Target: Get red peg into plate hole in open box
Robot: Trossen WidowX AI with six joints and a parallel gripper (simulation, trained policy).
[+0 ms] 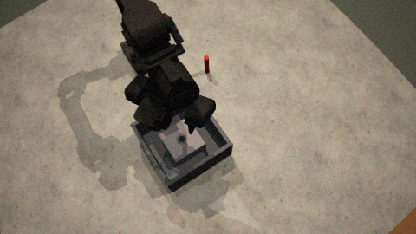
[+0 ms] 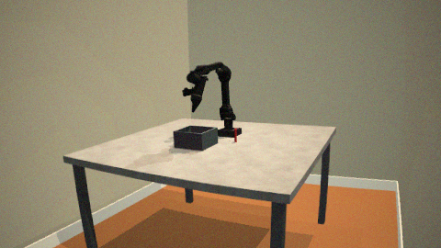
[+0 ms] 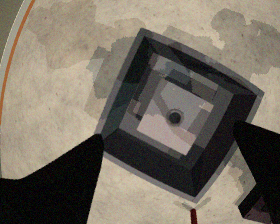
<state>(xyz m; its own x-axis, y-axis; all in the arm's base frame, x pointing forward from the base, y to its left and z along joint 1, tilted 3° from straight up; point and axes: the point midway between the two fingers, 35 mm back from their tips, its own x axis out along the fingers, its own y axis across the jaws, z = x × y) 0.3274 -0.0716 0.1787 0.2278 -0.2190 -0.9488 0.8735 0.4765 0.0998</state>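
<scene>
Right now the red peg is 160 mm behind my gripper tip, 200 mm to the left of it and 160 mm below it. Round my gripper tip: dark box (10 mm behind, 10 mm to the left, 170 mm below); then pale plate (10 mm behind, 10 mm to the left, 150 mm below).
</scene>
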